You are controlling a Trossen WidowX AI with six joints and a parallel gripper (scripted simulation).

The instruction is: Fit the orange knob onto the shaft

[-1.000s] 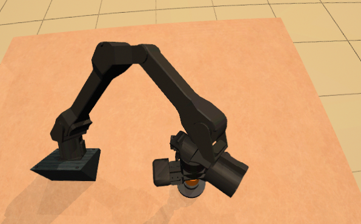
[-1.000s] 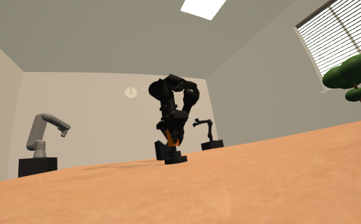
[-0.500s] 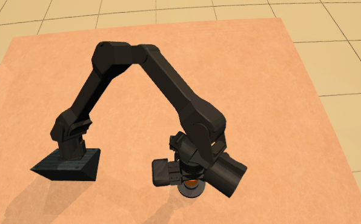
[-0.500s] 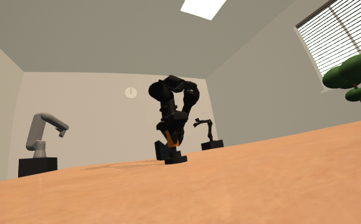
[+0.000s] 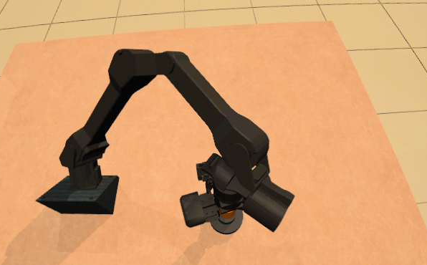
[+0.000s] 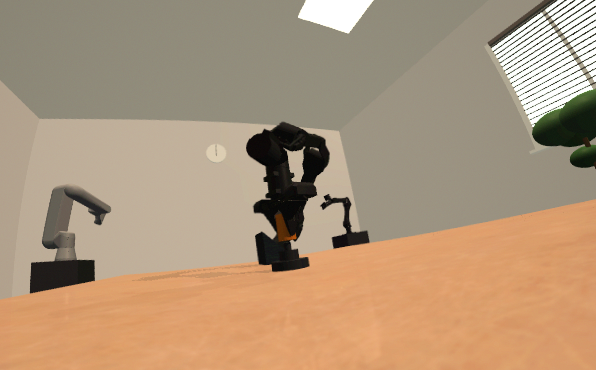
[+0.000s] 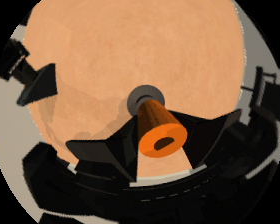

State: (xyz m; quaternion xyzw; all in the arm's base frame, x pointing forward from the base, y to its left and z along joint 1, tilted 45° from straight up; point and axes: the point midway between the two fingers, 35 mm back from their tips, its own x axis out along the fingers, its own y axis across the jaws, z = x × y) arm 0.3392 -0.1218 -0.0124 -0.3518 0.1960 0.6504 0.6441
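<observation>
My gripper tip is now 2 cm below the orange knob. Also, from my gripper tip: dark round pedestal 4 cm below.
</observation>
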